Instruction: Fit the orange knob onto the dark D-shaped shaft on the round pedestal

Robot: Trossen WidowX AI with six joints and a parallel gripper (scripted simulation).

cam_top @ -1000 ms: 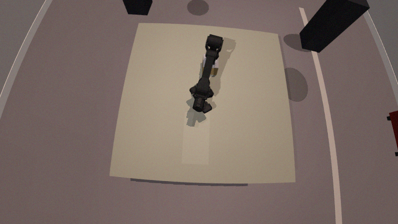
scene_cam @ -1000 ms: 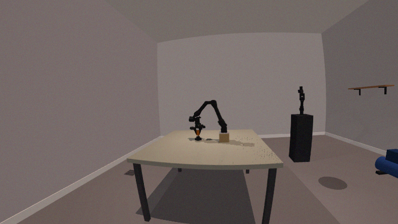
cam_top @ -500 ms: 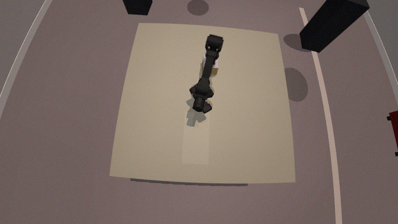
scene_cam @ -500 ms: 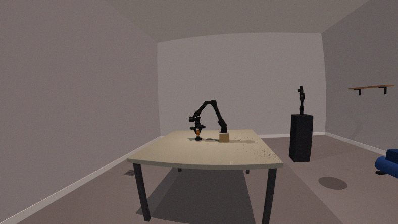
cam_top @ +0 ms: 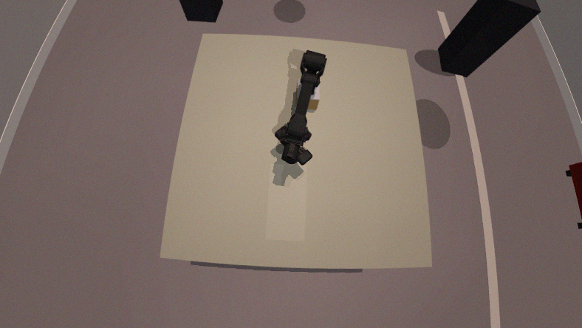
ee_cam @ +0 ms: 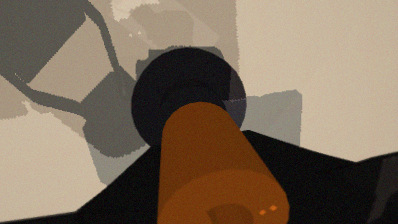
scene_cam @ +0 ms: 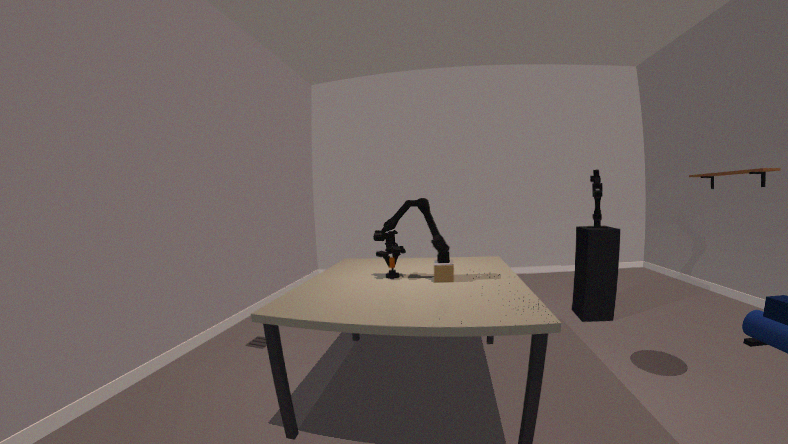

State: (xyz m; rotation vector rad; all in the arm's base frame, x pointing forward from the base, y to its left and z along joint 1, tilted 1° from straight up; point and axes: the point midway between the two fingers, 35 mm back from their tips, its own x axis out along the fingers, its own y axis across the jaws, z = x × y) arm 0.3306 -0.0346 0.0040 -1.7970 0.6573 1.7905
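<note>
Right now the orange knob is 20 mm above my gripper tip. Also, from my gripper tip: round pedestal (40 mm below).
</note>
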